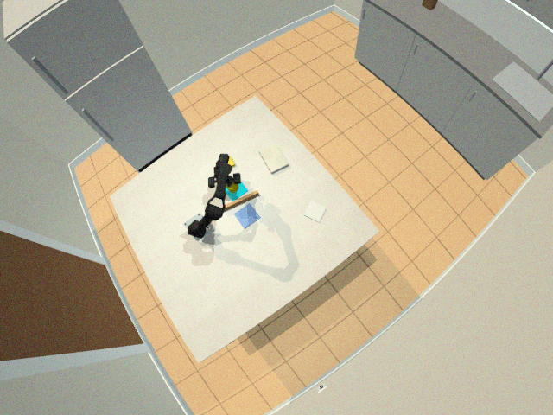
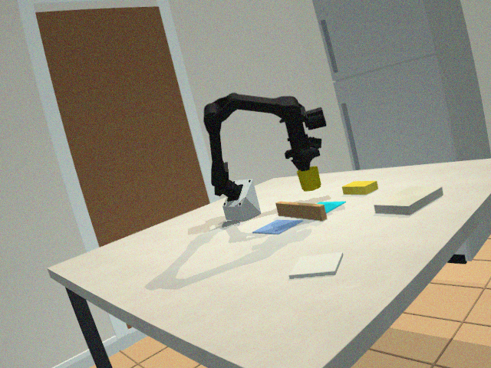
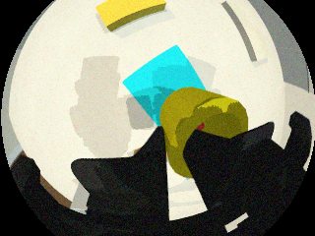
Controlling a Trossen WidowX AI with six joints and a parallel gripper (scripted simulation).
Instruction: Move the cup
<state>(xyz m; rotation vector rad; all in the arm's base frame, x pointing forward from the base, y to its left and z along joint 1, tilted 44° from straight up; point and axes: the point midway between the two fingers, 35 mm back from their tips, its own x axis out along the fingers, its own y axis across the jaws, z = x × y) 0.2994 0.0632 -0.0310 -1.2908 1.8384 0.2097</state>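
The cyan pad is 30 mm ahead of my gripper tip, 10 mm to the left of it and 120 mm below it. Also, from my gripper tip: yellow cup 20 mm ahead, 20 mm to the right; then wooden bar 10 mm ahead, 90 mm to the right, 90 mm below; then blue pad 20 mm behind, 180 mm to the right, 120 mm below.
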